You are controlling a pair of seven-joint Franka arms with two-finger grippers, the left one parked.
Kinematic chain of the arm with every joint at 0, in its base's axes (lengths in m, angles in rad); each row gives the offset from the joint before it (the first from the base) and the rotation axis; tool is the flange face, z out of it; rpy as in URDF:
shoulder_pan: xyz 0 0 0.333 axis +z
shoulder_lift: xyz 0 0 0 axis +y
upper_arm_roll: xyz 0 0 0.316 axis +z
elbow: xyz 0.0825 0 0 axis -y
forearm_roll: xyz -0.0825 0 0.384 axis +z
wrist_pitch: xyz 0 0 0 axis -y
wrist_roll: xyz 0.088 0 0 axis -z
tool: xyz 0 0 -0.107 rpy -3.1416 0 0
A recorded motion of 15 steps. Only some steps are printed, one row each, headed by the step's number.
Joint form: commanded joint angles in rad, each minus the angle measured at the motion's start. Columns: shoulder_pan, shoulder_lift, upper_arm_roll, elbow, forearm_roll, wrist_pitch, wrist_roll.
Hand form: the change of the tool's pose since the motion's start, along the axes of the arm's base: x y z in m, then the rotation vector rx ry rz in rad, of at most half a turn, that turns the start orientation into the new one. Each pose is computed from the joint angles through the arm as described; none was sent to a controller.
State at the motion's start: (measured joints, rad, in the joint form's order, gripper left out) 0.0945 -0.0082 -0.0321 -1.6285 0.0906 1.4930 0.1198
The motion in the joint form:
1: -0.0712 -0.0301 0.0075 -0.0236 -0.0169 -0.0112 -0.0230
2: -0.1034 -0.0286 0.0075 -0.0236 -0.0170 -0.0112 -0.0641
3: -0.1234 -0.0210 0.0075 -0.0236 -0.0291 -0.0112 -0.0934
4: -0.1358 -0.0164 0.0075 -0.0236 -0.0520 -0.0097 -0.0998
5: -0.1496 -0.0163 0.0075 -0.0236 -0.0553 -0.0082 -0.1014
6: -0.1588 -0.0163 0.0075 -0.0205 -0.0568 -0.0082 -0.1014
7: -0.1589 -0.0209 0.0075 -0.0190 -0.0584 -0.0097 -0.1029
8: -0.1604 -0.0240 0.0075 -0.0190 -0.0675 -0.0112 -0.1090
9: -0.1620 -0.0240 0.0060 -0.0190 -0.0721 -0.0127 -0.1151
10: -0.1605 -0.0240 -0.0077 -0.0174 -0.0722 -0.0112 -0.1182
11: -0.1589 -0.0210 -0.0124 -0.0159 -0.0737 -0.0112 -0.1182
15: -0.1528 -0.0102 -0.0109 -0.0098 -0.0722 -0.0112 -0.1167
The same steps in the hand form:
1: -0.0088 -0.0364 0.0043 -0.0133 0.0024 -0.0393
2: -0.0085 -0.0535 0.0035 -0.0080 0.0008 -0.0308
3: -0.0068 -0.0656 -0.0007 -0.0161 0.0066 -0.0213
4: -0.0060 -0.0749 -0.0031 -0.0380 0.0105 -0.0262
5: -0.0063 -0.0826 -0.0031 -0.0411 0.0094 -0.0383
6: -0.0065 -0.0877 -0.0017 -0.0427 0.0066 -0.0475
7: -0.0078 -0.0879 0.0014 -0.0443 0.0020 -0.0461
8: -0.0090 -0.0896 0.0029 -0.0526 0.0007 -0.0411
9: -0.0093 -0.0918 0.0027 -0.0562 0.0022 -0.0379
10: -0.0097 -0.0984 0.0036 -0.0557 -0.0007 -0.0471
11: -0.0090 -0.1003 0.0027 -0.0571 0.0010 -0.0501
15: -0.0054 -0.0963 -0.0003 -0.0559 0.0055 -0.0440

